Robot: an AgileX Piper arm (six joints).
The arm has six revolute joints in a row. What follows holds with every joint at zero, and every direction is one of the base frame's. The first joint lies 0.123 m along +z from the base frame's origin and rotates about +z. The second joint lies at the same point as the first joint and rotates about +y. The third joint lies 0.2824 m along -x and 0.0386 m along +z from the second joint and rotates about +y. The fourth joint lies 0.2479 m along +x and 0.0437 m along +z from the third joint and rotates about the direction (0.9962, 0, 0.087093). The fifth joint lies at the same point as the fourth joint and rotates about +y. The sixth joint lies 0.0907 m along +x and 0.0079 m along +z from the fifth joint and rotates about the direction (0.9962, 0, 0.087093). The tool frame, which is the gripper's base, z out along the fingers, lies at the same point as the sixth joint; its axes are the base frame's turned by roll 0, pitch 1.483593 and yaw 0 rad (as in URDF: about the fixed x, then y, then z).
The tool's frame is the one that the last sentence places.
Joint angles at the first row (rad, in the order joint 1, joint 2, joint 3, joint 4, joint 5, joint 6):
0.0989 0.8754 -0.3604 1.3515 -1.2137 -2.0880
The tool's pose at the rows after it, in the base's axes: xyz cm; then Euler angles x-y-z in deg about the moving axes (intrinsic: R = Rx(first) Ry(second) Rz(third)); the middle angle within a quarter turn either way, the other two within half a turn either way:
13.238 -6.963 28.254 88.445 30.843 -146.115
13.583 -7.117 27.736 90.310 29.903 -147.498
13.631 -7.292 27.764 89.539 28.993 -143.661
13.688 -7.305 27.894 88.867 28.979 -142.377
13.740 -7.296 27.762 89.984 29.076 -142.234
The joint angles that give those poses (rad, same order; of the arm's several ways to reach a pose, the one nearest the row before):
0.0988 0.8762 -0.3604 1.3553 -1.1839 -2.0880
0.0854 0.9059 -0.3604 1.3717 -1.1797 -2.0748
0.0726 0.9162 -0.3611 1.3584 -1.1900 -2.0007
0.0707 0.9185 -0.3636 1.3479 -1.1935 -1.9803
0.0707 0.9200 -0.3652 1.3632 -1.1837 -1.9740

